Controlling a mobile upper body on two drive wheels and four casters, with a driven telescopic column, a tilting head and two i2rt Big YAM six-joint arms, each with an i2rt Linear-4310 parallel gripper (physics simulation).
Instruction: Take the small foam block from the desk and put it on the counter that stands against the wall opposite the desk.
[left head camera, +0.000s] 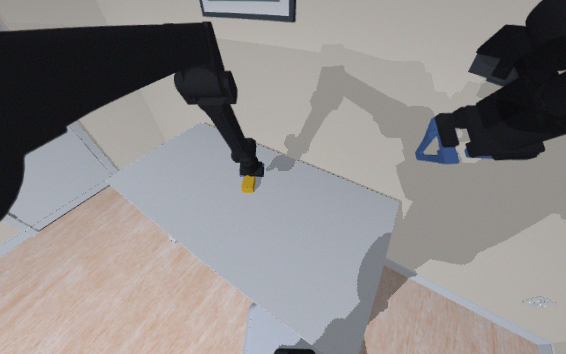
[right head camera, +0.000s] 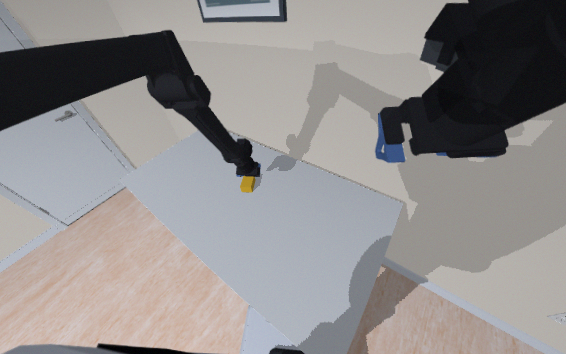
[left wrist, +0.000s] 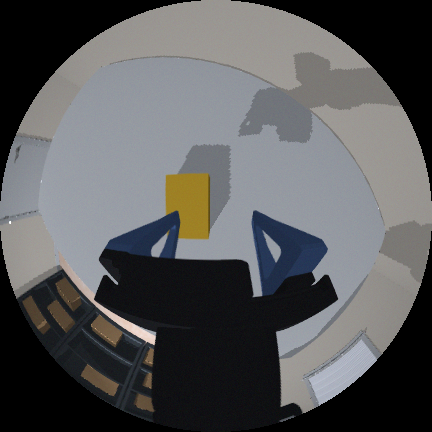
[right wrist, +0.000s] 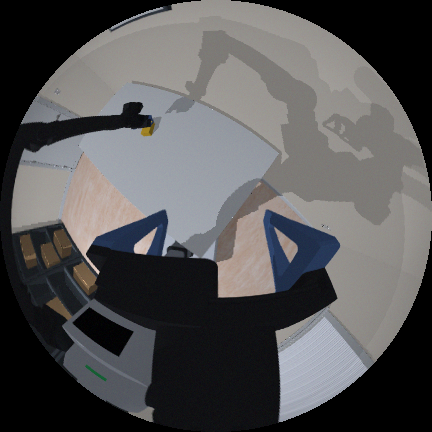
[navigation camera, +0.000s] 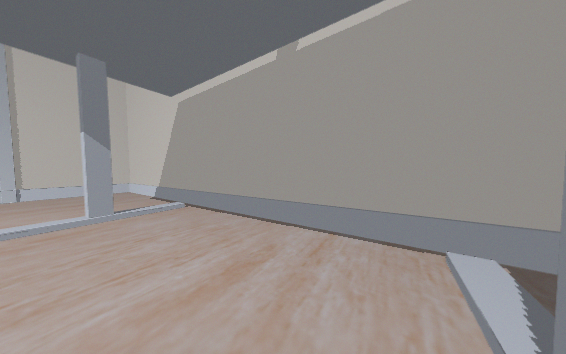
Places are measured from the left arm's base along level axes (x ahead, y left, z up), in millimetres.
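Where they show: left gripper, between the fingertips: (left head camera: 254, 174) (right head camera: 252, 174) (left wrist: 215, 215) (right wrist: 147, 122); right gripper, between the fingertips: (left head camera: 441, 154) (right head camera: 406, 152) (right wrist: 215, 214).
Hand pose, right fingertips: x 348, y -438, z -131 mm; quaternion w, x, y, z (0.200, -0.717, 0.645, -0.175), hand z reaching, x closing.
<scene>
After its pixels a point has its place.
The yellow foam block (left head camera: 248, 184) {x 763, y 32, z -691 mm} (right head camera: 247, 184) {x 762, y 30, z -691 mm} (left wrist: 189, 205) {x 790, y 32, z -692 mm} (right wrist: 147, 129) {x 765, y 19, z -691 mm} lies on the pale grey desk (left head camera: 300, 225) {x 552, y -239, z -736 mm} (right head camera: 310, 225) {x 557, y -307, z -737 mm} (left wrist: 125, 115) {x 997, y 201, z -736 mm} (right wrist: 175, 165) {x 541, y -193, z -737 mm}. My left gripper (left wrist: 215, 215) {x 784, y -3, z -634 mm} is open and points down above the block. In the left wrist view its left fingertip overlaps the block's lower left part, and the gap between the fingertips reaches over bare desk to the block's right. The height of the fingertips over the block is hard to tell. My right gripper (right wrist: 215, 214) {x 348, y -438, z -131 mm} is open and empty, raised high to the right of the desk. The counter does not show plainly in any view.
A dark shelf unit with brown boxes shows at the lower left of both wrist views. A wall with a framed picture (left head camera: 248, 10) {x 1187, y 10, z -6 mm} (right head camera: 243, 11) {x 1183, y 3, z 1 mm} stands behind the desk. A door (right head camera: 60, 165) {x 1110, y 1947, z -890 mm} is at the left. Desk legs (navigation camera: 97, 175) {x 1055, y 598, z -1254 mm} show in the navigation camera.
</scene>
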